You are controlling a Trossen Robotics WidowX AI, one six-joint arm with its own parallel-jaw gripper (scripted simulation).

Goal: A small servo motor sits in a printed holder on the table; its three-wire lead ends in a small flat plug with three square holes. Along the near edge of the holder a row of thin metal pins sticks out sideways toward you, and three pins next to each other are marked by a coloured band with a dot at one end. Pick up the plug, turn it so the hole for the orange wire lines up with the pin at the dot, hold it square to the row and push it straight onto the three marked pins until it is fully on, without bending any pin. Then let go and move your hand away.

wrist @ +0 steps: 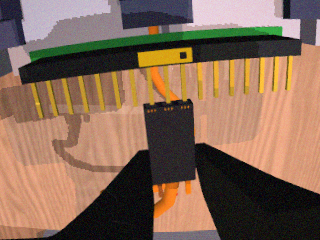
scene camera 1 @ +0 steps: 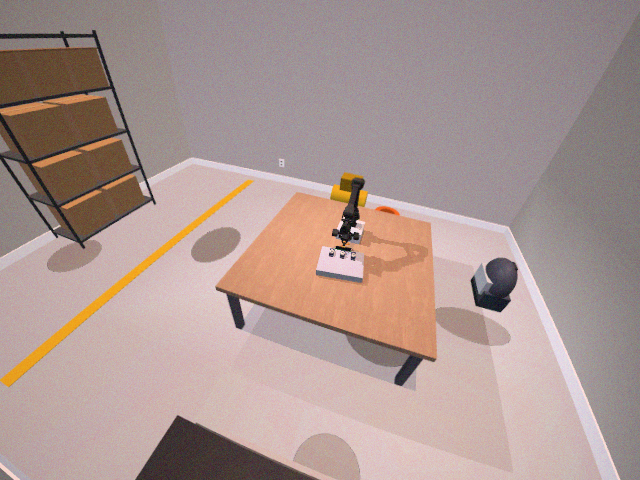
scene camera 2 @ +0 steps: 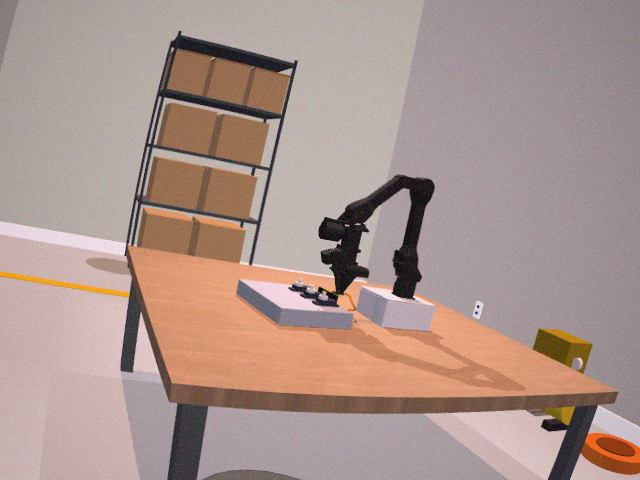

same spot on grey holder: [scene camera 2: 276, 301] = [scene camera 1: 353, 274]
